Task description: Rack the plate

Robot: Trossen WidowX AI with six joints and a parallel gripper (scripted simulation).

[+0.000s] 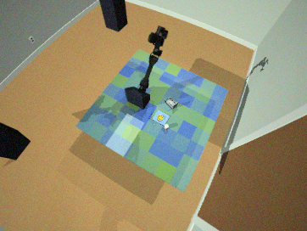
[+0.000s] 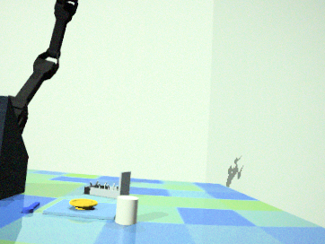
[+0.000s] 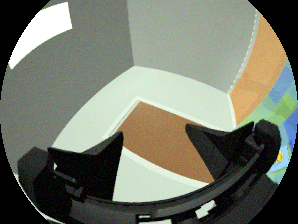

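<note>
Right now the small yellow plate is 800 mm below my gripper tip, 150 mm to the right of it and 120 mm ahead of it. Round my gripper tip: small blue block: 810 mm below, 180 mm to the right, 10 mm ahead; then light blue flat sheet: 810 mm below, 140 mm to the right, 120 mm ahead; then grey dish rack: 790 mm below, 140 mm ahead, 70 mm to the left.
</note>
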